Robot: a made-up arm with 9 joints. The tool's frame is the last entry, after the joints.
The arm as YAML. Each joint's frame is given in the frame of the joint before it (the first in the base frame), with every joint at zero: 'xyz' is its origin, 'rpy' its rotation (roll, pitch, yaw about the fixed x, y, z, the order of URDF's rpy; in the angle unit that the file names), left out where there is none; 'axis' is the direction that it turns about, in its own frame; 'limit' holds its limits. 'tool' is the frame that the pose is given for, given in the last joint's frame.
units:
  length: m
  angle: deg
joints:
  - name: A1
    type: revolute
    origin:
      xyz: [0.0, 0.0, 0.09]
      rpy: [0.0, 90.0, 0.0]
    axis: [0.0, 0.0, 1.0]
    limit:
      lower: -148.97
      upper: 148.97
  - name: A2
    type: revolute
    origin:
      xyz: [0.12, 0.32, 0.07]
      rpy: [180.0, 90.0, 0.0]
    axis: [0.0, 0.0, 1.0]
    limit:
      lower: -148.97
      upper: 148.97
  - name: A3
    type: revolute
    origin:
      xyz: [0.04, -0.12, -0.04]
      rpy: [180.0, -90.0, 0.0]
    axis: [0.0, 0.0, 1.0]
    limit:
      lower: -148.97
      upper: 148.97
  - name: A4
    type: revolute
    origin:
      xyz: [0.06, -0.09, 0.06]
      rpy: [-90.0, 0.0, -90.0]
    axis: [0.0, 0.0, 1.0]
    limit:
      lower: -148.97
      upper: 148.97
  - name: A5
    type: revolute
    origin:
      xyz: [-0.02, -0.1, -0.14]
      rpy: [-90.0, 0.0, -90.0]
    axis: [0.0, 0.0, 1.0]
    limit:
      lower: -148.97
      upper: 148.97
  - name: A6
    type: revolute
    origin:
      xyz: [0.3, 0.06, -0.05]
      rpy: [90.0, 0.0, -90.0]
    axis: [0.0, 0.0, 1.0]
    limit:
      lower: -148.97
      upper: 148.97
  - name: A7
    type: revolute
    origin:
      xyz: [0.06, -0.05, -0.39]
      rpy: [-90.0, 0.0, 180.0]
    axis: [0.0, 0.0, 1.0]
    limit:
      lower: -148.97
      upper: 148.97
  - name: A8
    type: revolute
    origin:
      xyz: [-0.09, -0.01, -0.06]
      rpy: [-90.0, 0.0, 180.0]
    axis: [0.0, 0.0, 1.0]
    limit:
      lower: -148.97
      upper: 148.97
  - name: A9
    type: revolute
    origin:
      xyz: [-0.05, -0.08, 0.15]
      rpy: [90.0, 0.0, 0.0]
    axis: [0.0, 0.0, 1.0]
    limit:
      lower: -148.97
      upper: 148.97
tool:
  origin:
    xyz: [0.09, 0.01, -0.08]
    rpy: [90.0, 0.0, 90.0]
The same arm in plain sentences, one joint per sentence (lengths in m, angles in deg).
The arm has nine revolute joints in a row. What follows holds with every joint at zero, and every direction is one of the base frame's.
The first joint is mounted 0.09 m along +z from the base frame's origin and turns about +x, from -148.97 to 148.97 deg.
The second joint is mounted 0.07 m along +x and 0.32 m along +y and 0.12 m along -z from the first joint and turns about +z, from -148.97 to 148.97 deg.
The third joint is mounted 0.04 m along -x and 0.12 m along +y and 0.04 m along -z from the second joint and turns about -x, from -148.97 to 148.97 deg.
The fourth joint is mounted 0.06 m along -x and 0.09 m along -y and 0.06 m along +z from the third joint and turns about +z, from -148.97 to 148.97 deg.
The fifth joint is mounted 0.1 m along -x and 0.02 m along +y and 0.14 m along -z from the fourth joint and turns about -y, from -148.97 to 148.97 deg.
The sixth joint is mounted 0.3 m along -x and 0.05 m along +y and 0.06 m along -z from the fifth joint and turns about +x, from -148.97 to 148.97 deg.
The seventh joint is mounted 0.39 m along -x and 0.05 m along +y and 0.06 m along +z from the sixth joint and turns about +y, from -148.97 to 148.97 deg.
The eighth joint is mounted 0.01 m along +x and 0.06 m along -y and 0.09 m along +z from the seventh joint and turns about +x, from -148.97 to 148.97 deg.
The ninth joint is mounted 0.15 m along +x and 0.08 m along +y and 0.05 m along -z from the eighth joint and turns about +y, from -148.97 to 148.97 deg.
The tool frame, which is the frame that the pose is given for, is mounted 0.01 m along +x and 0.08 m along -y and 0.09 m along +z from the ninth joint; its axes are parallel to the base frame's.

